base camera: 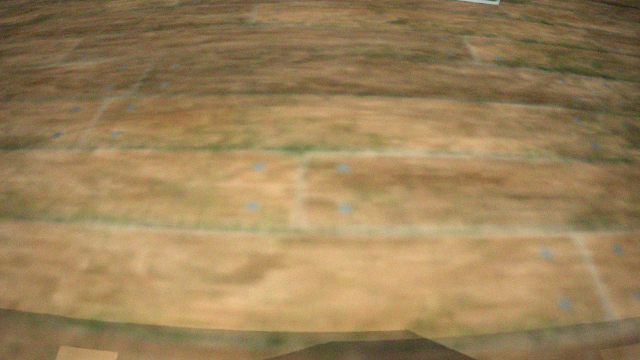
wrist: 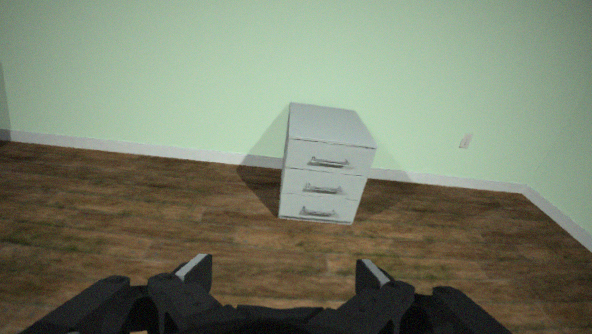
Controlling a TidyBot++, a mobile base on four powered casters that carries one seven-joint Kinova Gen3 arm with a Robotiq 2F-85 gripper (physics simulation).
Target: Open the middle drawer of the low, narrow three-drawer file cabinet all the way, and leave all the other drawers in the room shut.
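Places are measured from the arm's base along level axes (x back, y left, z down), in centimetres.
Pixels of known places: gripper, fingertip midpoint: [wrist: 284, 273].
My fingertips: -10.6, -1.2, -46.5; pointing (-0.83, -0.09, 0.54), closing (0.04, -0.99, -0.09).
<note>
Ahead of a thing's pixels: the offset from my fingertips to its top centre, as dx, dy, dz. "*": to the spot under its first point. Level surfaces: height alone.
A low, narrow grey-white file cabinet [wrist: 325, 126] with three drawers stands near the wall, a little right of the middle of the wrist view. Its middle drawer @[* -97.8, -11.8, +60.6] [wrist: 294, 184] is shut and has a metal bar handle @[* -97.6, -27.1, +62.0] [wrist: 323, 189]. The top drawer [wrist: 299, 152] and the bottom drawer [wrist: 291, 206] are also shut. My gripper [wrist: 284, 273] is open and empty, in front of the cabinet and apart from it. In the base camera view, a small piece of a white object [base camera: 482, 1] shows at the top edge; I cannot tell what it is.
A wood floor @[dz +86.1] [base camera: 320, 280] [wrist: 175, 220] lies before the cabinet. A pale green wall [wrist: 175, 75] with a white baseboard [wrist: 150, 149] runs behind it and meets another wall at a corner on the right. An outlet plate [wrist: 465, 141] is on the wall right of the cabinet.
</note>
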